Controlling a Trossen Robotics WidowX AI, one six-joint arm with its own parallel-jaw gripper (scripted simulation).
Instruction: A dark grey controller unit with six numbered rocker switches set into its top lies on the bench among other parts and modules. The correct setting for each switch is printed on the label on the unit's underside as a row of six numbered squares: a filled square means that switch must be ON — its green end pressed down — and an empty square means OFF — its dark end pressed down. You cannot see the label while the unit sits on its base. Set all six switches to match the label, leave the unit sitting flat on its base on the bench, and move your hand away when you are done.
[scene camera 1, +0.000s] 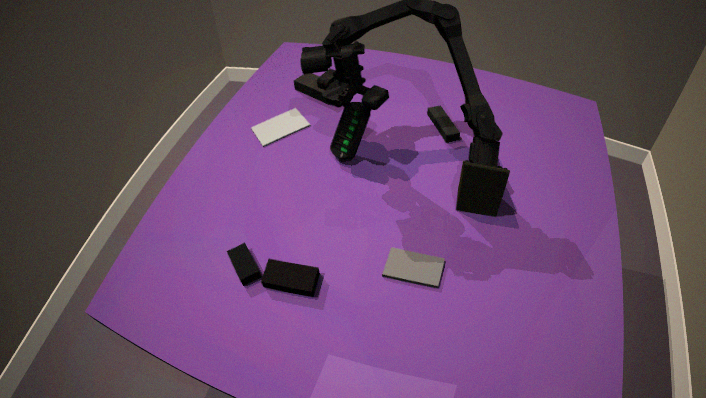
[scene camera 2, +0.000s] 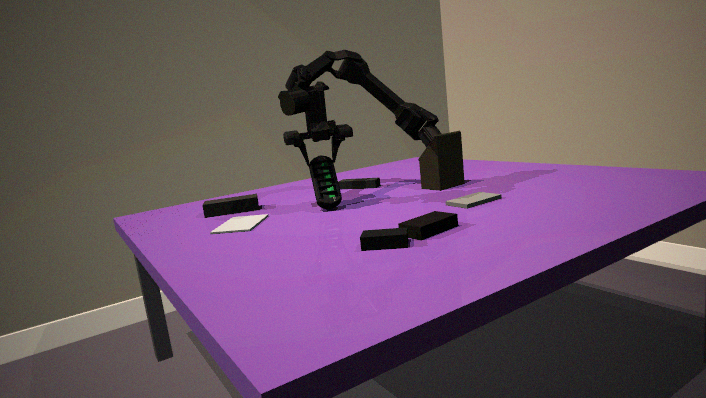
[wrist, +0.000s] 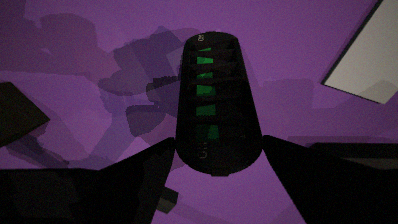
Labels:
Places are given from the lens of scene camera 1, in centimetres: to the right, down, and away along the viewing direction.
my gripper (scene camera 1: 356, 110): 1, -23, 108
grey plate (scene camera 1: 407, 266): 12, 14, 90
white plate (scene camera 1: 291, 121): -18, -23, 125
The marked spots on the grey plate and the white plate are 59 cm apart.

